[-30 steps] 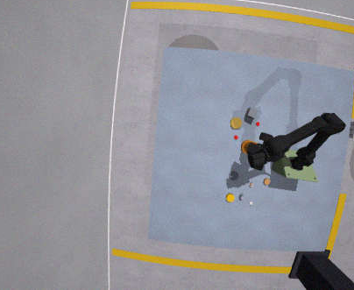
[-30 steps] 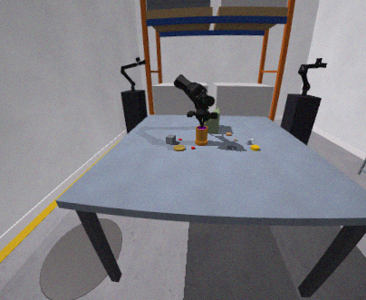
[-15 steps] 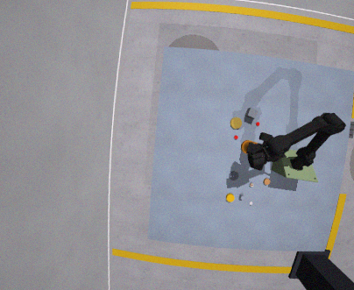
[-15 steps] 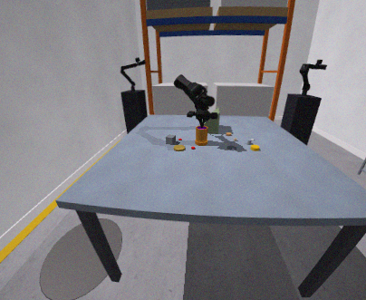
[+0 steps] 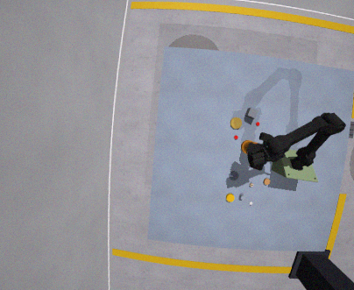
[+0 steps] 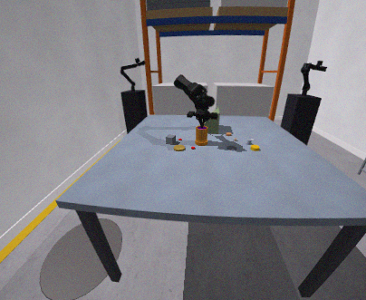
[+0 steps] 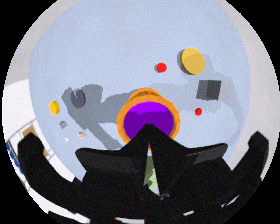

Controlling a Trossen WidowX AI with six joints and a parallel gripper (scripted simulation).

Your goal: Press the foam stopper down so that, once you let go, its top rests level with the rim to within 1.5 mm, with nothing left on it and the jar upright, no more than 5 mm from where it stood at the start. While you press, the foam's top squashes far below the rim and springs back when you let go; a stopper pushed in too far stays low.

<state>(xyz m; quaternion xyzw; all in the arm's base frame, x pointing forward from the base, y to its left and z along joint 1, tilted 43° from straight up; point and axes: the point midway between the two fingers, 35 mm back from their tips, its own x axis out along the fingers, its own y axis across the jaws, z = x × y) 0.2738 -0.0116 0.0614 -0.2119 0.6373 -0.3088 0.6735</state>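
The purple foam stopper lies 50 mm below my hand. The rest, counted from my hand: grey disc: 50 mm ahead, 190 mm to the left, 140 mm below; grey cube: 20 mm ahead, 210 mm to the right, 120 mm below; small piece: 170 mm behind, 200 mm to the left, 140 mm below.
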